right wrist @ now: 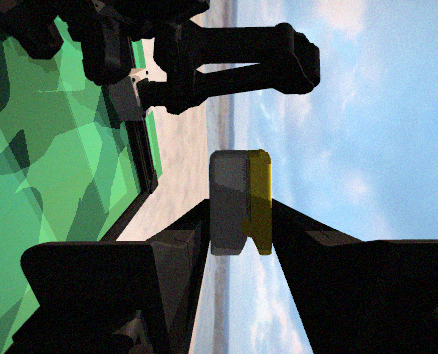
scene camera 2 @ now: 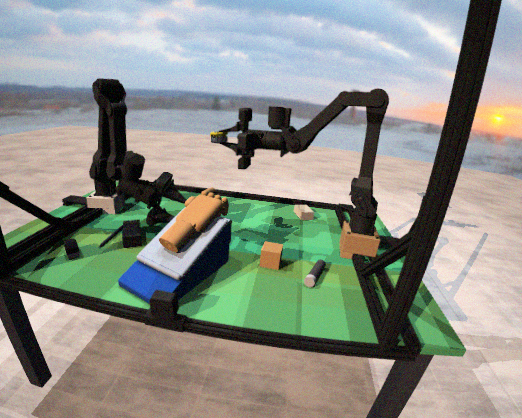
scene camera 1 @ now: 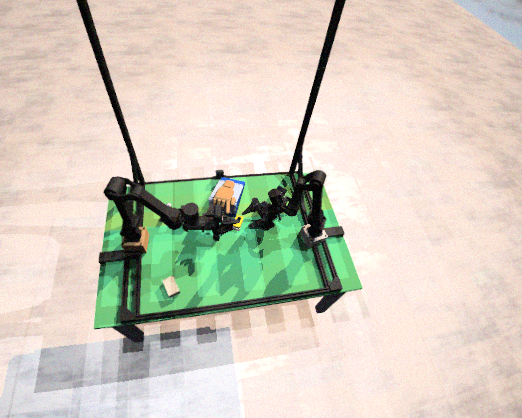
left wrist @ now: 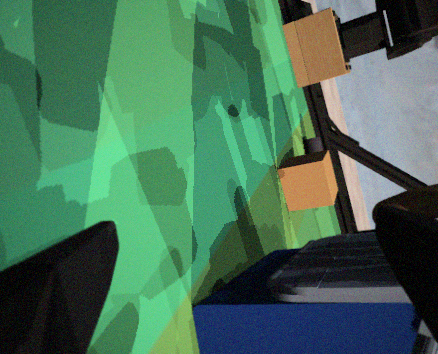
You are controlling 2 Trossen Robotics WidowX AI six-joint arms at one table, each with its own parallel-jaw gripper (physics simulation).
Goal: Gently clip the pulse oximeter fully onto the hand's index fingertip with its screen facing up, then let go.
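Frame: origin at the left arm's base, x ahead, y right, z down, level; metres.
Where they show: left gripper, fingertip midpoint: (scene camera 1: 245,220) (left wrist: 247,227); right gripper, fingertip midpoint: (right wrist: 238,205) (scene camera 2: 219,137) (scene camera 1: 238,223); left arm's base, origin of the base link: (right wrist: 145,94) (scene camera 2: 105,193) (scene camera 1: 314,231); right arm's base, origin of the base link: (scene camera 2: 361,229) (scene camera 1: 133,236) (left wrist: 341,42).
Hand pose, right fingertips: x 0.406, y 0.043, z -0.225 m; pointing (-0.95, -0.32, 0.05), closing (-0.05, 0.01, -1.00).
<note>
Things, the pixels of their top centre, and the offset from my right fingertips. "spot": a spot on its surface instead.
- pulse oximeter, middle of its top: (right wrist: 271,201) (scene camera 2: 219,131) (scene camera 1: 238,220) dx +0.000, dy +0.005, dz -0.019 m
- hand, surface spot: (scene camera 2: 199,216) (scene camera 1: 221,189) spot: dx -0.028, dy +0.302, dz +0.146 m
- grey pad, surface spot: (scene camera 2: 172,265) spot: dx -0.077, dy +0.397, dz +0.222 m
- orange block, middle of its top: (left wrist: 331,176) (scene camera 2: 272,247) dx +0.158, dy +0.281, dz +0.233 m
- dark cylinder, middle of its top: (scene camera 2: 316,267) dx +0.264, dy +0.341, dz +0.256 m
- beige block, middle of its top: (scene camera 2: 304,208) (scene camera 1: 170,285) dx +0.330, dy -0.060, dz +0.254 m
- thin rod, middle of its top: (scene camera 2: 111,234) dx -0.304, dy +0.176, dz +0.274 m
- small black block, middle of its top: (scene camera 2: 70,242) dx -0.374, dy +0.277, dz +0.251 m
The pulse oximeter (scene camera 1: 240,220) (scene camera 2: 217,136) (right wrist: 229,200), yellow above and grey below in scene camera 2, is held level between the fingers of my right gripper (scene camera 1: 237,224) (scene camera 2: 220,138) (right wrist: 238,205). It is in the air, apart from the hand (scene camera 1: 226,189) (scene camera 2: 199,216) and higher than its fingertips. The screen face cannot be made out. The hand lies on a grey pad (scene camera 2: 172,265) over a blue wedge (scene camera 1: 240,186) (scene camera 2: 206,267) (left wrist: 300,327). My left gripper (left wrist: 247,227) is open and empty, low beside the wedge. The right arm partly covers the hand's fingers in scene camera 1.
An orange block (scene camera 2: 270,256) (left wrist: 310,186) and a dark cylinder (scene camera 2: 315,273) lie right of the wedge in scene camera 2. A beige block (scene camera 1: 170,286) (scene camera 2: 303,212) lies farther off. A black block (scene camera 2: 134,234), a thin rod (scene camera 2: 111,236) and a small black block (scene camera 2: 72,248) lie left.
</note>
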